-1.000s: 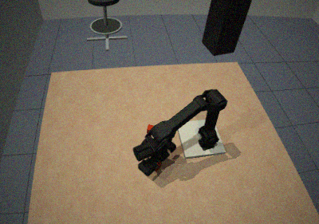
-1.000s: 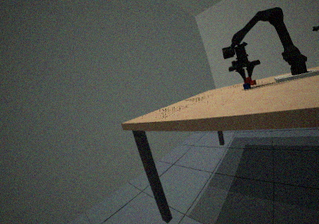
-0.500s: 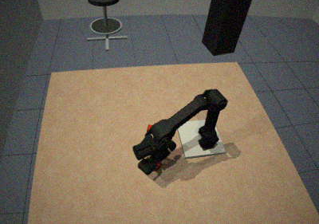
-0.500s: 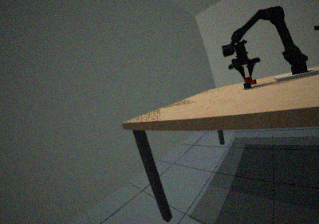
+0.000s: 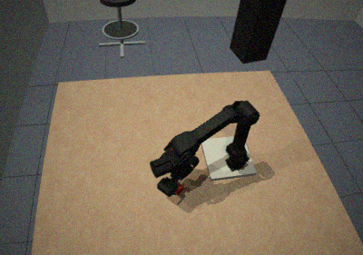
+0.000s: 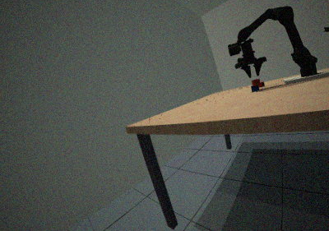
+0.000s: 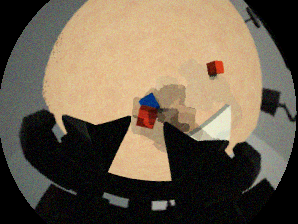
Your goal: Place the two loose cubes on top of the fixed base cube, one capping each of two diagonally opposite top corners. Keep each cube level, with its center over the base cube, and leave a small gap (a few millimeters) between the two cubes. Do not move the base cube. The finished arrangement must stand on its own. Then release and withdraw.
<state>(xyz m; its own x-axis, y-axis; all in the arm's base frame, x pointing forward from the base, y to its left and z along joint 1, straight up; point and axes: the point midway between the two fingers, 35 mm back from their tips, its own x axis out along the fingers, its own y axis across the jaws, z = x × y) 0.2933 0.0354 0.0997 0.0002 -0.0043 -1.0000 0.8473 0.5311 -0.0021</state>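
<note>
My gripper tip is now 70 mm above the blue base cube, 10 mm to the left of it and 10 mm short of it.
</note>
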